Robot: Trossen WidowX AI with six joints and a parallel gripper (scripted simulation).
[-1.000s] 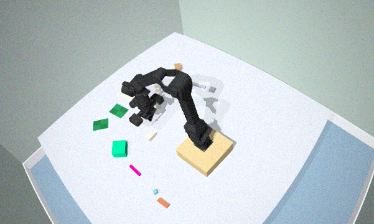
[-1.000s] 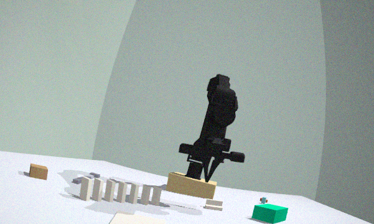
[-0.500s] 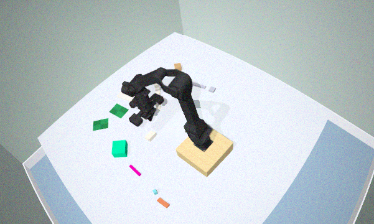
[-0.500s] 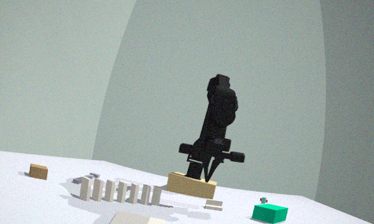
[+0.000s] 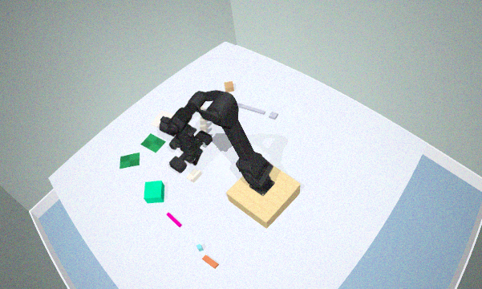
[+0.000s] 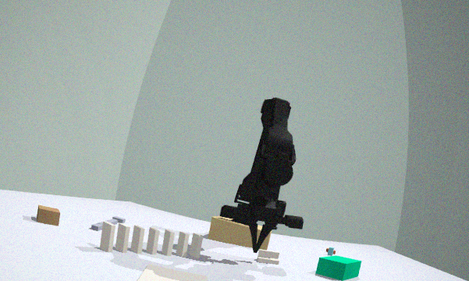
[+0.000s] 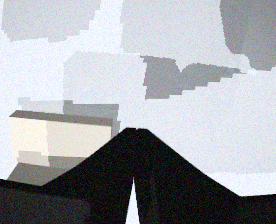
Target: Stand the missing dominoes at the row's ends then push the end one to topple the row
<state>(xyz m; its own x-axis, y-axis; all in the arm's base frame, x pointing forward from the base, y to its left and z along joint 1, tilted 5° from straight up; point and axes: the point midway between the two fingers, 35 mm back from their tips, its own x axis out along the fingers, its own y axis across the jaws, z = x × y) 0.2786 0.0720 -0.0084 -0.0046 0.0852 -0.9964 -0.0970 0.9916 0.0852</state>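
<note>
Right now the green block is 20 cm to the left of my gripper tip and 3 cm ahead of it. From my gripper tip the other things lie so: magenta stick 22 cm to the left, 11 cm behind, 2 cm below; then cream flat tile 30 cm ahead, 9 cm to the right, 2 cm below; then cyan cube 27 cm behind, 24 cm to the left, 1 cm below.
</note>
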